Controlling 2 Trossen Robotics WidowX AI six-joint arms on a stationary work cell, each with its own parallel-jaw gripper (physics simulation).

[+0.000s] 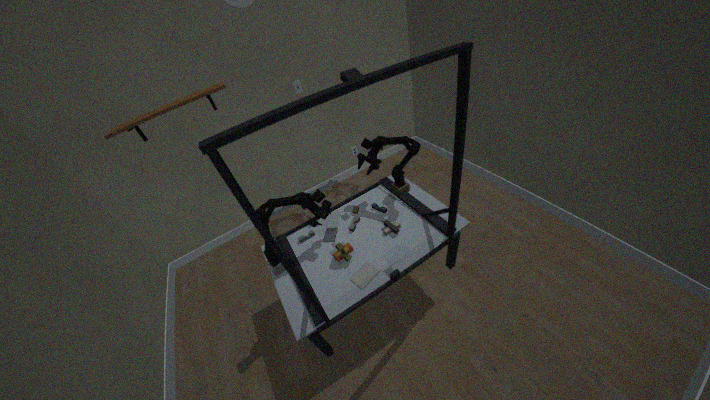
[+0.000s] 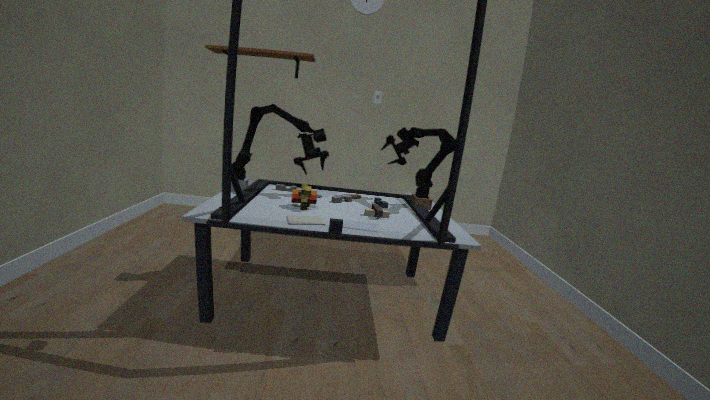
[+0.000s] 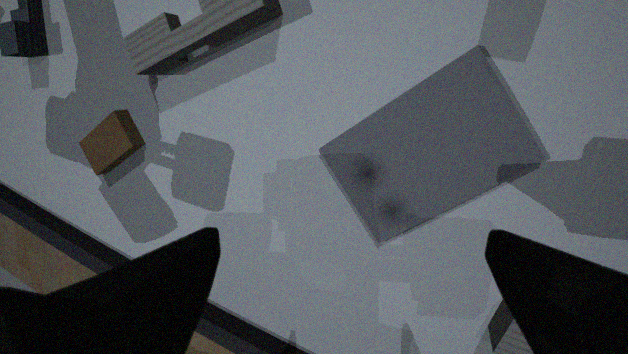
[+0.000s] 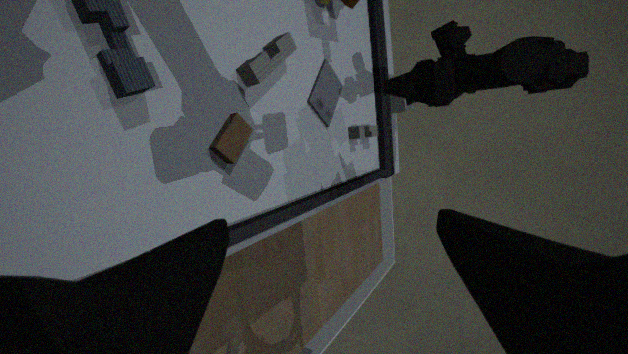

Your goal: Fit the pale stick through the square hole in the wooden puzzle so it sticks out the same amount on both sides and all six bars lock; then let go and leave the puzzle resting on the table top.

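Where they show: left gripper, fingertip midpoint: (image 1: 326,219) (image 2: 314,172) (image 3: 354,242) (image 4: 383,86); right gripper, fingertip midpoint: (image 1: 362,172) (image 2: 384,157) (image 4: 333,225); left arm's base at its link origin: (image 1: 275,261) (image 2: 238,178); right arm's base at its link origin: (image 1: 400,184) (image 2: 422,196).
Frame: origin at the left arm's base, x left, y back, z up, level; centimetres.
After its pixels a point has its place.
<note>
The wooden puzzle (image 1: 343,251) @[y -33.8, x -28.3, z 0.6 cm] (image 2: 304,196) @[y -33.7, x -31.1, z 0.1 cm], a cross of orange, green and yellow bars, stands on the table top (image 1: 320,295) @[y -7.6, x -36.2, z -6.5 cm] at the left. A pale bar (image 2: 384,214) @[y -71.4, x -37.5, z -4.8 cm] lies crossed with a darker brown bar (image 1: 391,226) @[y -67.7, x -35.8, z -2.2 cm] at the right; whether it is the pale stick, I cannot tell. My left gripper (image 1: 321,220) @[y -40.8, x -4.4, z 6.9 cm] (image 2: 314,171) @[y -40.8, x -4.4, z 6.9 cm] (image 3: 354,242) @[y -40.8, x -4.4, z 6.9 cm] is open and empty, pointing down above the back left of the table, behind the puzzle. My right gripper (image 1: 364,170) @[y -80.7, x -0.2, z 18.4 cm] (image 2: 385,156) @[y -80.7, x -0.2, z 18.4 cm] (image 4: 333,225) @[y -80.7, x -0.2, z 18.4 cm] is open and empty, high over the back edge. The puzzle's hole is too small to make out.
A grey slab (image 1: 330,234) @[y -39.0, x -5.5, z -5.9 cm] (image 3: 435,145) @[y -38.5, x -6.0, z -5.9 cm] lies behind the puzzle. A brown block (image 3: 112,142) @[y -65.0, x -2.5, z -5.0 cm] (image 4: 231,138) @[y -66.7, x -2.3, z -5.0 cm], a grey notched bar (image 1: 354,223) @[y -55.5, x -12.7, z -4.3 cm] (image 4: 265,59) @[y -58.2, x -11.8, z -3.6 cm], a dark notched bar (image 1: 379,207) @[y -76.7, x -16.3, z -3.7 cm] (image 4: 120,55) @[y -76.9, x -13.2, z -5.0 cm] and another grey bar (image 1: 306,236) @[y -26.2, x 4.8, z -3.8 cm] lie around. A pale board (image 1: 365,275) @[y -33.4, x -46.4, z -6.0 cm] (image 2: 306,220) @[y -33.7, x -47.0, z -6.0 cm] lies near the front.
</note>
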